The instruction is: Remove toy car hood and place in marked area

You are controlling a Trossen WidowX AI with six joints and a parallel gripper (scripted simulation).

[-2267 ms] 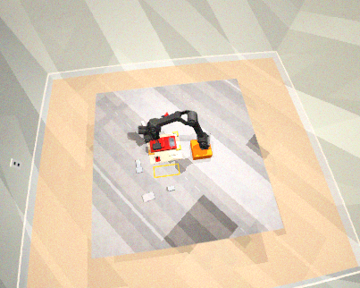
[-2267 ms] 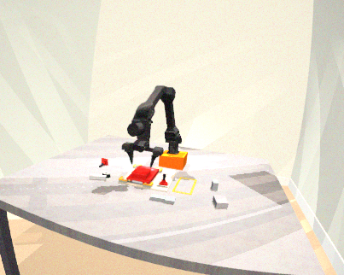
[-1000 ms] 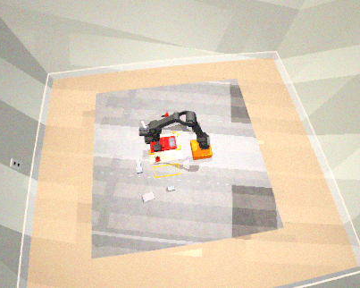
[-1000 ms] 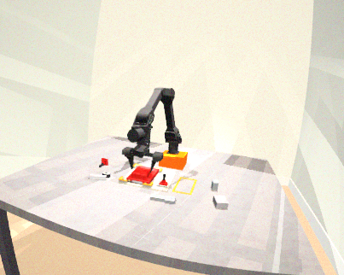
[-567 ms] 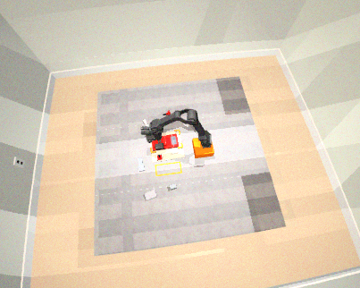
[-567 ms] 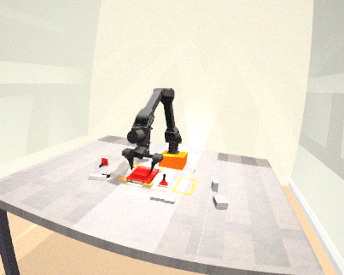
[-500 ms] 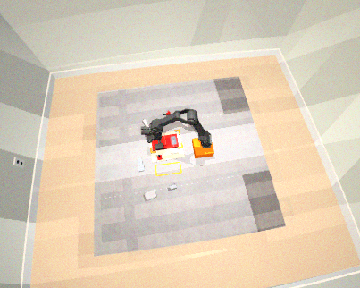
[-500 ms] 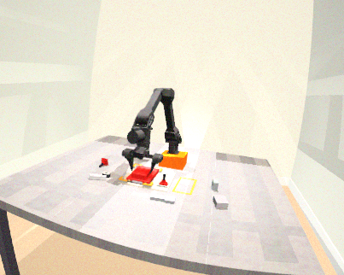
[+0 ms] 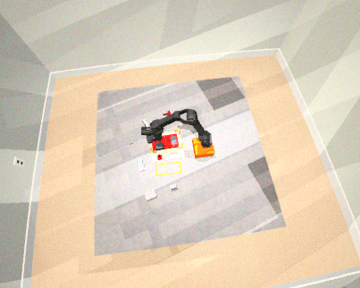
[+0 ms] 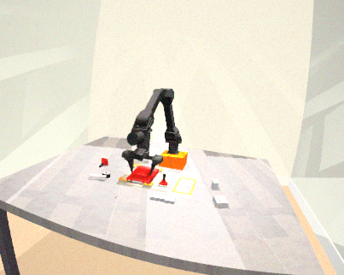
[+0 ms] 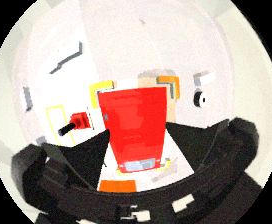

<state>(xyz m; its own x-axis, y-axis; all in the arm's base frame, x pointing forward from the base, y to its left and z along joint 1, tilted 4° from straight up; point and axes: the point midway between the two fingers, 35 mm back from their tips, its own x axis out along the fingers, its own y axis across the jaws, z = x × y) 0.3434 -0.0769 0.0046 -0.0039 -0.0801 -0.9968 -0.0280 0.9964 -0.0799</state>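
Right now the red hood is 1 cm above my gripper tip.
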